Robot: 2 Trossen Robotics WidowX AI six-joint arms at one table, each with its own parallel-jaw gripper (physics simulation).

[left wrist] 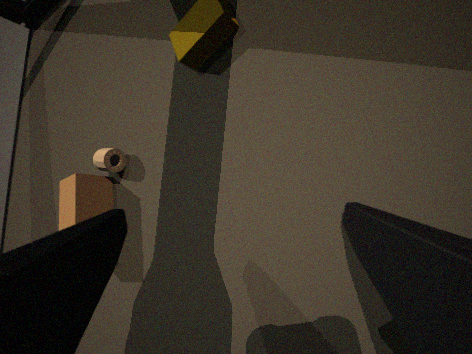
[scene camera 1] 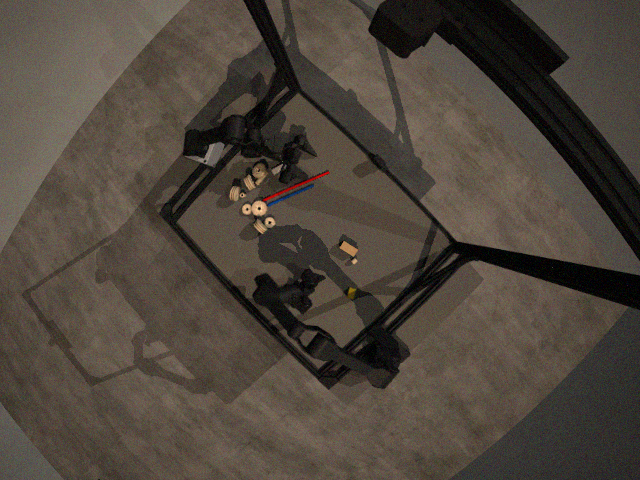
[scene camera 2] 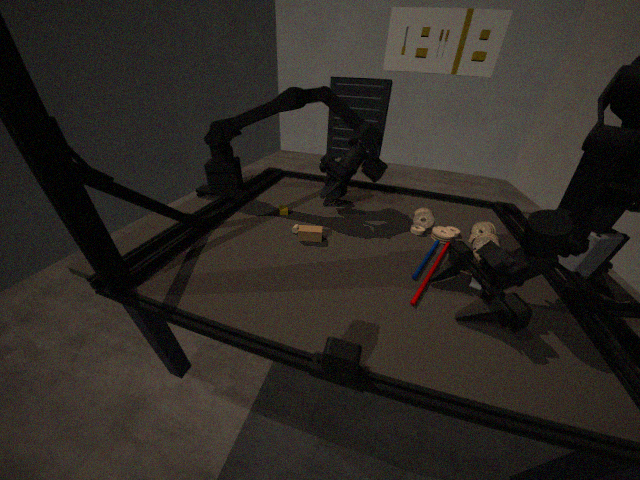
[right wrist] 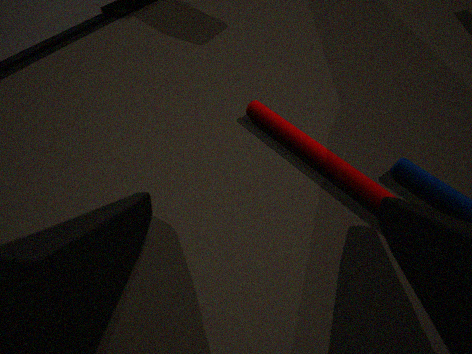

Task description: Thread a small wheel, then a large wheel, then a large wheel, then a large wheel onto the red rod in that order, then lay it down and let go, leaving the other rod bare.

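Places are measured from the left arm's base along level axes (x ahead, y left, z up), in metres.
Where they show: left gripper, fingertip midpoint: (left wrist: 236, 216) (scene camera 1: 319, 283) (scene camera 2: 322, 201); right gripper, fingertip midpoint: (scene camera 1: 312, 167) (scene camera 2: 441, 298) (right wrist: 265, 205); left arm's base, origin of the base link: (scene camera 1: 384, 367) (scene camera 2: 222, 160); right arm's base, origin of the base link: (scene camera 1: 200, 147).
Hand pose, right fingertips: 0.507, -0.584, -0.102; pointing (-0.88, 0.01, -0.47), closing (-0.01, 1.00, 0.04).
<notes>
Each offset is from my right fingertips to the centre of the thing, as dx, dy, dz.
The red rod @[+0.036, +0.088, -0.002] (scene camera 1: 297, 186) (scene camera 2: 430, 273) (right wrist: 320, 150) lies bare on the table, beside the shorter blue rod @[+0.041, +0.126, -0.002] (scene camera 1: 292, 194) (scene camera 2: 425, 260) (right wrist: 435, 187), also bare. Pale wheels stand or lie near one end of the rods: a large wheel @[+0.134, +0.212, +0.004] (scene camera 1: 254, 210), small wheels @[+0.180, +0.231, +0.000] (scene camera 1: 244, 208) @[+0.079, +0.248, +0.000] (scene camera 1: 266, 219), and banded groups @[+0.202, +0.132, +0.022] (scene camera 1: 250, 182) @[+0.242, +0.190, +0.022] (scene camera 1: 234, 193) (scene camera 2: 483, 232). My right gripper (scene camera 1: 309, 167) (scene camera 2: 445, 298) (right wrist: 265, 205) is open and empty, low beside the red rod; one finger hides part of the rod in the right wrist view. My left gripper (scene camera 1: 320, 277) (scene camera 2: 333, 199) (left wrist: 236, 216) is open and empty, away from rods and wheels.
An orange-brown block @[-0.230, +0.234, +0.009] (scene camera 1: 348, 248) (scene camera 2: 310, 233) (left wrist: 90, 197) lies with a small pale cylinder @[-0.264, +0.269, +0.003] (scene camera 1: 354, 261) (scene camera 2: 295, 228) (left wrist: 102, 159) beside it. A yellow block @[-0.299, +0.386, +0.001] (scene camera 1: 352, 293) (scene camera 2: 283, 210) (left wrist: 200, 30) is near the left arm. A whitish block @[+0.116, +0.045, +0.000] (scene camera 1: 278, 168) (scene camera 2: 475, 283) lies by the right gripper.
</notes>
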